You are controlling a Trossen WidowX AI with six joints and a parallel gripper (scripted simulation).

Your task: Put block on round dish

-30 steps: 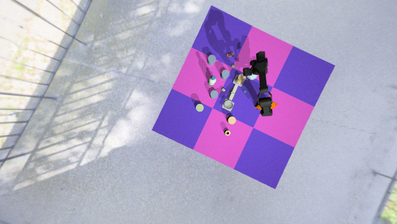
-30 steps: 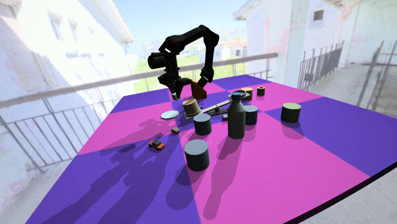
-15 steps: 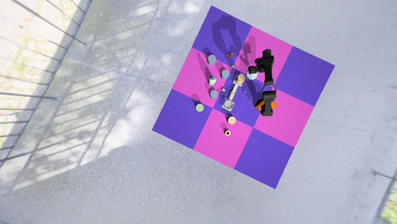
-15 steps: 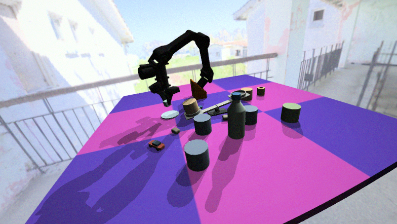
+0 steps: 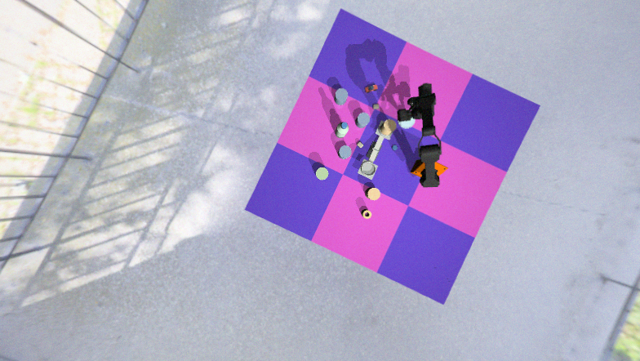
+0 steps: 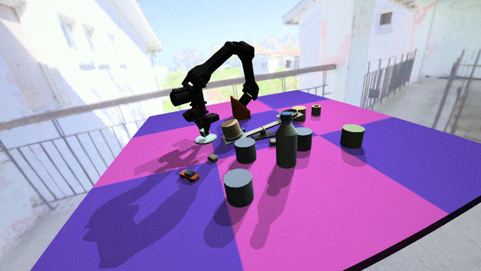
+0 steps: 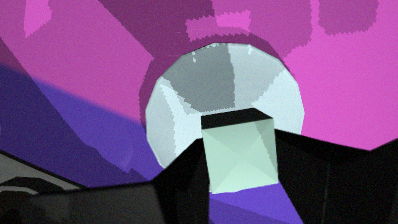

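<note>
The teal block is 1 cm above my gripper tip. The rest, counted from my gripper tip: tan cup (9 cm ahead, 9 cm to the left, 3 cm above); pale round dish (3 cm below); toy car (27 cm ahead, 8 cm to the right, 2 cm below).
</note>
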